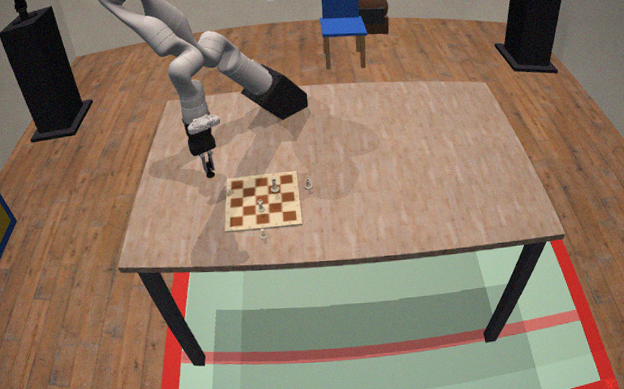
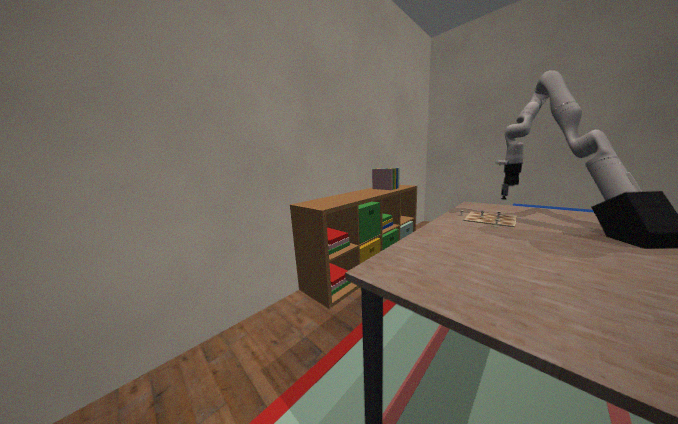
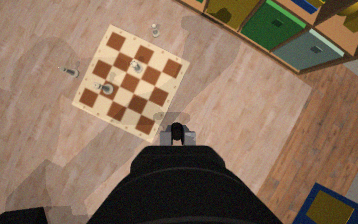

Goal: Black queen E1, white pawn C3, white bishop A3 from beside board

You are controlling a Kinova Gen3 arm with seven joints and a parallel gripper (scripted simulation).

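Right now my hand is 170 mm short of the white pawn, 150 mm to the right of it and 110 mm above it. Also, from my hand: black queen (10 mm below); chessboard (140 mm to the left, 120 mm below, 30 mm ahead).
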